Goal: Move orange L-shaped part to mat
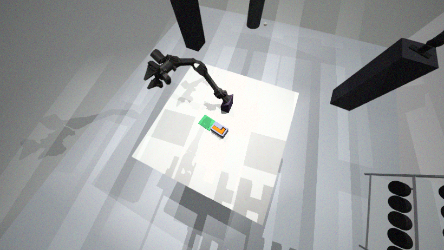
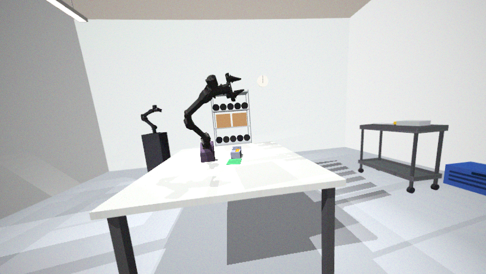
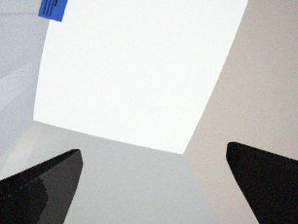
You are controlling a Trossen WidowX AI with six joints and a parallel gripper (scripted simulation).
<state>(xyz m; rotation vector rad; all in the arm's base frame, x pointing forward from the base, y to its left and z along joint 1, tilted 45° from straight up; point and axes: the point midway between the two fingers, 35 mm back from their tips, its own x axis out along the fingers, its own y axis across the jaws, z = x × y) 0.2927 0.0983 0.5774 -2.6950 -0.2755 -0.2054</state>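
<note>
My gripper tip is now 9 cm past the orange L-shaped part, 39 cm to the right of it and 55 cm above it. Also, from my gripper tip: green mat: 11 cm behind, 23 cm to the left, 62 cm below.
</note>
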